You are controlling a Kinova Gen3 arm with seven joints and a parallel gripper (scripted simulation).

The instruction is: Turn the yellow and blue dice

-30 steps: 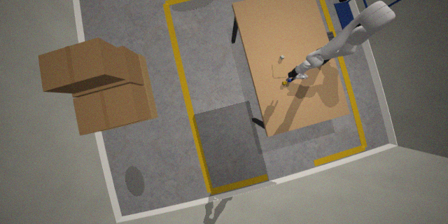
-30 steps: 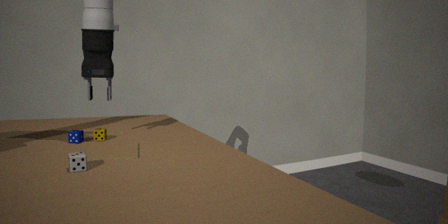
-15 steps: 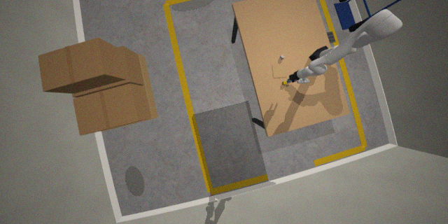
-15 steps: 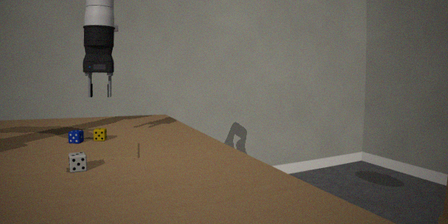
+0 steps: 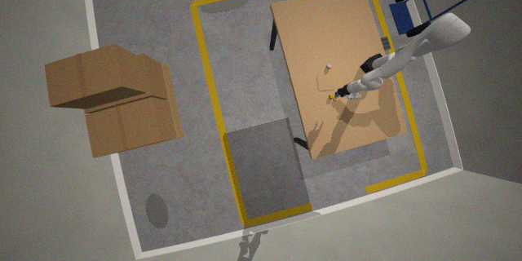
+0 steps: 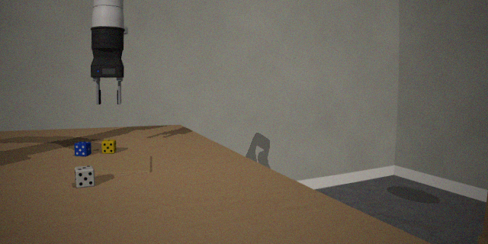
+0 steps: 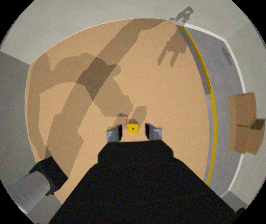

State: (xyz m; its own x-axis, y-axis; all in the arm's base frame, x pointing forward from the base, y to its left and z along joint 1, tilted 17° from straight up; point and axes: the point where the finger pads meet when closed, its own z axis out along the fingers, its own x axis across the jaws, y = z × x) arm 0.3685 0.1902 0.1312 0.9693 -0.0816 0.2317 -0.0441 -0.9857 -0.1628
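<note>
Now: hand 1 cm to the left of the yellow die and 12 cm above it. The rest, counted from my hand: white die (3 cm behind, 28 cm to the right, 12 cm below); then tan mat (2 cm ahead, 15 cm to the right, 13 cm below); then blue die (6 cm behind, 3 cm to the right, 12 cm below).
</note>
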